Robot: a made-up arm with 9 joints. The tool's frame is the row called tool.
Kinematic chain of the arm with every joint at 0, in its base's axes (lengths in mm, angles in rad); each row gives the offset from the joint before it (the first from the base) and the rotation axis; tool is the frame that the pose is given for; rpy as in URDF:
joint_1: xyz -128 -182 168 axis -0.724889 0.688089 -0.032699
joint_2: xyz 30 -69 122 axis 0.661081 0.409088 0.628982
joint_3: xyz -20 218 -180 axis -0.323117 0.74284 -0.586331
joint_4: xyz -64 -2 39 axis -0.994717 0.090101 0.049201
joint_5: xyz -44 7 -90 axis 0.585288 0.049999 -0.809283
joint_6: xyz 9 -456 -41 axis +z
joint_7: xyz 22 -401 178 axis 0.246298 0.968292 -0.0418
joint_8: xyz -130 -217 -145 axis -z
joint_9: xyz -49 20 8 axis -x
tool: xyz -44 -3 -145 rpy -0.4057 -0.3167 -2.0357
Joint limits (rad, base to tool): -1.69..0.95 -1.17..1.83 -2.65..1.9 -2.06..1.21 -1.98..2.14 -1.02..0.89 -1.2..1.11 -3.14..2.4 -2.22..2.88
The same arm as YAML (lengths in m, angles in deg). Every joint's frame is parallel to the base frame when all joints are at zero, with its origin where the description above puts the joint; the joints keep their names.
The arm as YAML. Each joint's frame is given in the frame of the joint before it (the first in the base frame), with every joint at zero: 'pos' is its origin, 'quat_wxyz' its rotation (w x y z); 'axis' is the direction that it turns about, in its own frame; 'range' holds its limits. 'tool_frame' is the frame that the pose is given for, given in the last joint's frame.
length_unit: m
angle_unit: deg
joints:
  - joint: joint_1
    pos: [-0.128, -0.182, 0.168]
    quat_wxyz: [1.0, 0.0, 0.0, 0.0]
    axis: [-0.724889, 0.688089, -0.032699]
    range: [-96.83, 54.43]
  - joint: joint_2
    pos: [0.03, -0.069, 0.122]
    quat_wxyz: [1.0, 0.0, 0.0, 0.0]
    axis: [0.661081, 0.409088, 0.628982]
    range: [-67.04, 104.85]
  - joint: joint_3
    pos: [-0.02, 0.218, -0.18]
    quat_wxyz: [1.0, 0.0, 0.0, 0.0]
    axis: [-0.323117, 0.74284, -0.586331]
    range: [-151.83, 108.86]
  - joint: joint_4
    pos: [-0.064, -0.002, 0.039]
    quat_wxyz: [1.0, 0.0, 0.0, 0.0]
    axis: [-0.994717, 0.090101, 0.049201]
    range: [-118.03, 69.33]
  - joint: joint_5
    pos: [-0.044, 0.007, -0.09]
    quat_wxyz: [1.0, 0.0, 0.0, 0.0]
    axis: [0.585288, 0.049999, -0.809283]
    range: [-113.45, 122.61]
  - joint: joint_6
    pos: [0.009, -0.456, -0.041]
    quat_wxyz: [1.0, 0.0, 0.0, 0.0]
    axis: [0.0, 0.0, 1.0]
    range: [-58.44, 50.99]
  - joint: joint_7
    pos: [0.022, -0.401, 0.178]
    quat_wxyz: [1.0, 0.0, 0.0, 0.0]
    axis: [0.246298, 0.968292, -0.0418]
    range: [-68.75, 63.6]
  - joint: joint_8
    pos: [-0.13, -0.217, -0.145]
    quat_wxyz: [1.0, 0.0, 0.0, 0.0]
    axis: [0.0, 0.0, -1.0]
    range: [-179.91, 137.51]
  - joint: joint_9
    pos: [-0.049, 0.02, 0.008]
    quat_wxyz: [1.0, 0.0, 0.0, 0.0]
    axis: [-1.0, 0.0, 0.0]
    range: [-127.2, 165.01]
tool_frame:
  pos: [-0.044, -0.003, -0.145]
  quat_wxyz: [0.480958, -0.235922, 0.088175, -0.839789]

